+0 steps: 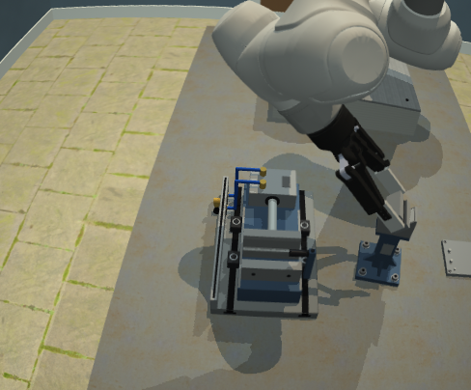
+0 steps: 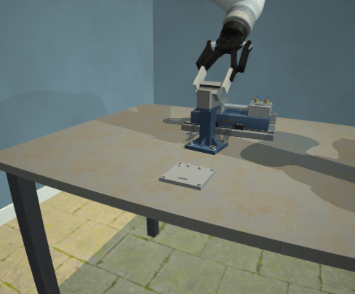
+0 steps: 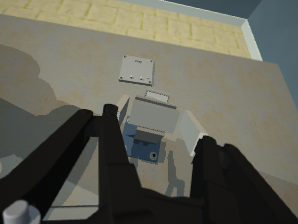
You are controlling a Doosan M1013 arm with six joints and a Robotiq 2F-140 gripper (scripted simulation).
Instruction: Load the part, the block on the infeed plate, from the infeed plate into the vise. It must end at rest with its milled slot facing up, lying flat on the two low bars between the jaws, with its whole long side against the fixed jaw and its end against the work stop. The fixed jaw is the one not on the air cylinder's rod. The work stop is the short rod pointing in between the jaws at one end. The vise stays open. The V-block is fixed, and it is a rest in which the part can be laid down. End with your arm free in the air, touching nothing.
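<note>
The part lies 20 mm to the left of my hand and 20 mm below it. From my hand the other things lie so: work stop 40 mm ahead, 150 mm to the right, 90 mm below; moving jaw 10 mm ahead, 200 mm to the right, 100 mm below; blue pedestal 20 mm to the left, 120 mm below.
</note>
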